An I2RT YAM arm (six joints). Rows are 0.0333 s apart.
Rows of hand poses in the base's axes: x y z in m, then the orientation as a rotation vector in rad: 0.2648, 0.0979, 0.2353, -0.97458, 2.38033, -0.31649; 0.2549, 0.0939, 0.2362, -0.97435, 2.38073, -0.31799; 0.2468, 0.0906, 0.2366, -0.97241, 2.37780, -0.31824; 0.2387, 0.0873, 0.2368, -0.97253, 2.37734, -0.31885; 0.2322, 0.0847, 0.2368, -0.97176, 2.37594, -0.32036; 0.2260, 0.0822, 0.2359, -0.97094, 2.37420, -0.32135; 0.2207, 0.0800, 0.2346, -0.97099, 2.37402, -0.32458; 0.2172, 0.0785, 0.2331, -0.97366, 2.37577, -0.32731; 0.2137, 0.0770, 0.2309, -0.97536, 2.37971, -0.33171; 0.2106, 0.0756, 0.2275, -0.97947, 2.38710, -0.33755; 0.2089, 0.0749, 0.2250, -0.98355, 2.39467, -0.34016
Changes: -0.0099, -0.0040, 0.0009, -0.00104, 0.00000, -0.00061; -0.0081, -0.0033, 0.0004, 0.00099, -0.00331, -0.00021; -0.0081, -0.0033, 0.0002, -0.00037, -0.00047, 0.00011; -0.0065, -0.0026, 0.0000, -0.00054, -0.00177, -0.00030; -0.0062, -0.0025, -0.0009, -0.00010, -0.00200, -0.00010; -0.0053, -0.0022, -0.0013, -0.00222, -0.00071, -0.00060; -0.0035, -0.0015, -0.0015, -0.00306, 0.00202, 0.00043; -0.0035, -0.0015, -0.0022, -0.00432, 0.00329, -0.00132; -0.0031, -0.0014, -0.0034, -0.00670, 0.00695, -0.00139; -0.0017, -0.0007, -0.0025, -0.00448, 0.00766, -0.00080
